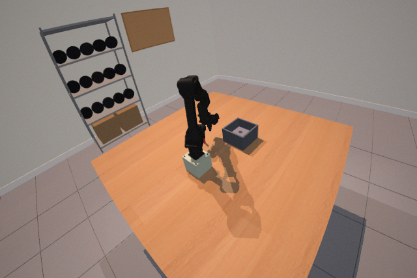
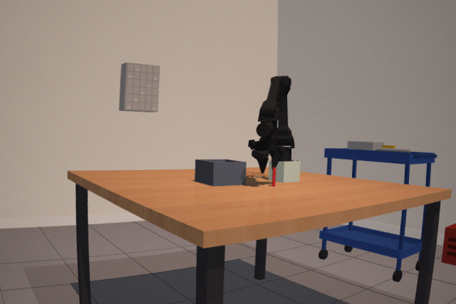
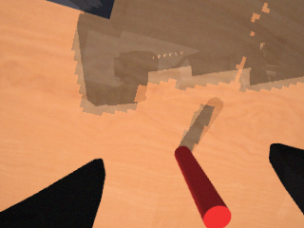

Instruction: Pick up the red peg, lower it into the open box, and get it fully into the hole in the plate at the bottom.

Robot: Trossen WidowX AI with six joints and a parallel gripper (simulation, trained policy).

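Right now the red peg is 2 cm behind my gripper tip, 2 cm to the left of it and 2 cm below it. The rest, counted from my gripper tip: dark grey box: 14 cm ahead, 15 cm to the right, 4 cm below; then pale plate: 14 cm ahead, 15 cm to the right, 2 cm below.
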